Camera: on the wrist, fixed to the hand. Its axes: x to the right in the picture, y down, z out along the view.
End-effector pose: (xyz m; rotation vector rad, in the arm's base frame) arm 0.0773 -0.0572 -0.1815 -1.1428 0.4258 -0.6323
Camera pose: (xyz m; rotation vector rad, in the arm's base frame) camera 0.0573 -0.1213 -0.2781 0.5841 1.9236 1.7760
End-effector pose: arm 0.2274 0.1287 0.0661 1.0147 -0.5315 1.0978
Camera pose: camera 0.1661 0.2290 0.0709 0.9275 0.8056 -1.9702
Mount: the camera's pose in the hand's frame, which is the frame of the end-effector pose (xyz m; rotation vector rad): 0.0268 0.0675 -0.0925 -0.1449 0.6761 3.0375
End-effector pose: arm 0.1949 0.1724 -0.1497 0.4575 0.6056 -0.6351
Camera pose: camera 0.2221 0.2620 -0.2208 0.8453 -0.0137 2.4842
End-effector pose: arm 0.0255 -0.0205 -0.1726 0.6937 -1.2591 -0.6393
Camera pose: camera 0.1248 0.0129 -0.1193 -1.2958 -0.3627 1.8140
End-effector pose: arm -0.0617 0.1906 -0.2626 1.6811 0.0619 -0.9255
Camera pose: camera 0.0394 0.2345 -0.2217 0.2362 -1.3938 1.7815
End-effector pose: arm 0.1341 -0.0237 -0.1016 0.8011 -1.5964 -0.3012
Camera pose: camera 0.2001 0.0308 -0.0210 -1.7812 -0.5526 1.7055
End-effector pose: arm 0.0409 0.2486 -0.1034 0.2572 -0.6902 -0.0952
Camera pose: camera 0.1208 0.3278 -0.1375 -1.0431 0.2241 2.6615
